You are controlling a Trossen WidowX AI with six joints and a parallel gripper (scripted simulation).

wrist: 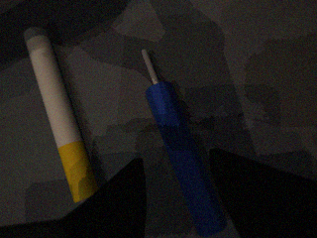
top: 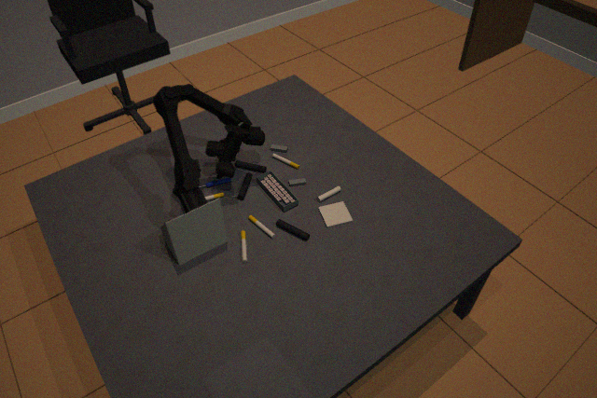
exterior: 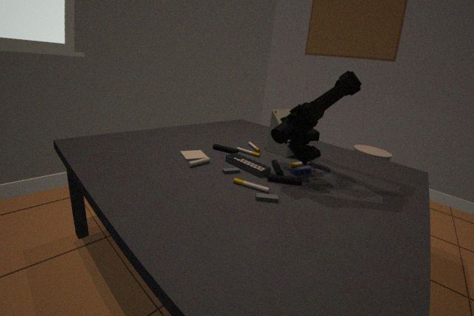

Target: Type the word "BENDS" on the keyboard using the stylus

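Right now the blue stylus is 30 mm behind my gripper tip, 20 mm to the left of it and 40 mm below it. Round my gripper tip: white pad: 230 mm ahead, 380 mm to the right, 40 mm below; then white marker: 280 mm ahead, 300 mm to the right, 40 mm below; then stylus tip: 60 mm behind, 30 mm to the left, 40 mm below.
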